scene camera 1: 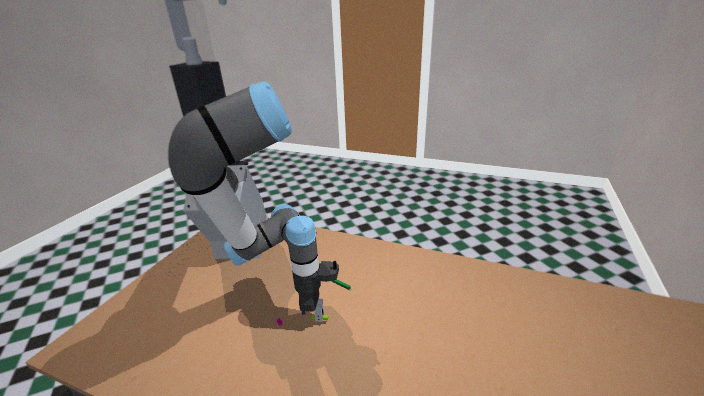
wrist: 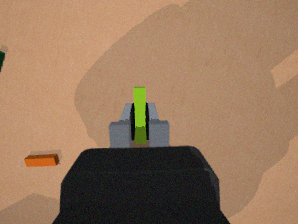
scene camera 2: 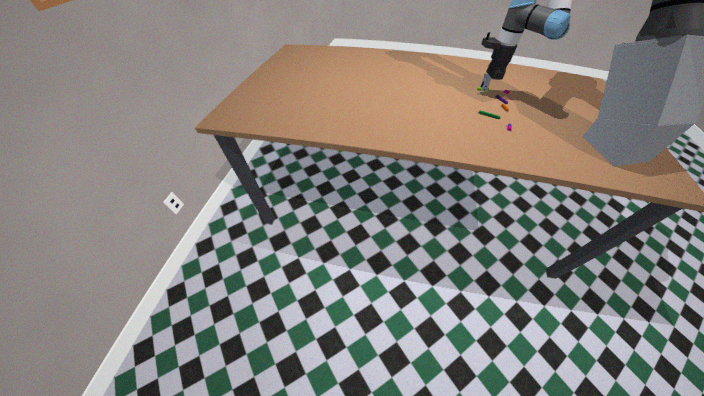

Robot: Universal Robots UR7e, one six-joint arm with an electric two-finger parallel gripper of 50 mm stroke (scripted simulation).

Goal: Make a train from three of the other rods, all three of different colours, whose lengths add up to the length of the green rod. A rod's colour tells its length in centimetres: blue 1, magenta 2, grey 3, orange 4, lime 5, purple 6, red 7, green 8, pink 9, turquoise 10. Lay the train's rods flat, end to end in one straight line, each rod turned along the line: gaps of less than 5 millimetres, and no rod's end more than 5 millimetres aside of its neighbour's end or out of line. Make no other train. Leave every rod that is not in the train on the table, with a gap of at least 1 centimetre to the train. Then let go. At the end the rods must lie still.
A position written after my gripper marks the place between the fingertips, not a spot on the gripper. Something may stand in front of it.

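Observation:
I can see my gripper (scene camera 1: pixel 319 318) (wrist: pixel 140 114), both from scene camera 1 and in the wrist view.

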